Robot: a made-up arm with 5 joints.
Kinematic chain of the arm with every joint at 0, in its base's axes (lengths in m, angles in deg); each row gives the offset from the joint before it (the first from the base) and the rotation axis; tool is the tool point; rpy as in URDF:
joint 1: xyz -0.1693 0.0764 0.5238 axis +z
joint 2: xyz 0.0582 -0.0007 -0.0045 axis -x
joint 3: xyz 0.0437 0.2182 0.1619 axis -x
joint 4: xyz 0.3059 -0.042 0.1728 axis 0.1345 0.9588 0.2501
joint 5: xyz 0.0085 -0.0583 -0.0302 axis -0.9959 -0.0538 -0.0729
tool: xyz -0.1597 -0.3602 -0.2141 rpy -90 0 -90
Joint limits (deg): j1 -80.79..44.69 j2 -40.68..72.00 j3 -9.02..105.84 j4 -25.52..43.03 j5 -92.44..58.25
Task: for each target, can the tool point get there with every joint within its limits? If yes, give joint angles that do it. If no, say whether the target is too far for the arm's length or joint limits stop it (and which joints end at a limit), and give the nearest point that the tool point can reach.
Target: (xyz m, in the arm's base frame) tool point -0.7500 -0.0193 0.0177
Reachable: no: joint limits stop it (at a limit: joint 1, joint 2, joint 3, joint 4) | nearest point -0.4442 -0.2034 0.4402 | short by 0.553 m
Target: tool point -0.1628 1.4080 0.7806
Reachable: no: too far | nearest point -0.1646 1.0291 0.7063 | short by 0.386 m
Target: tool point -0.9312 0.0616 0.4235
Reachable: no: joint limits stop it (at a limit: joint 1, joint 2, joint 3) | nearest point -0.5695 -0.1468 0.6149 | short by 0.459 m
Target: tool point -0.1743 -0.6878 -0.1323
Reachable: no: joint limits stop it (at a limit: joint 1, joint 2, joint 3, joint 4) | nearest point -0.0692 -0.3423 0.1693 | short by 0.470 m
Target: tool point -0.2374 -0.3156 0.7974
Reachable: yes | joints -54.23 -14.74 36.32 -7.37 -3.95
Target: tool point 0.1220 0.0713 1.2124
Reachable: yes | joints -15.84 -0.97 61.41 28.32 25.88
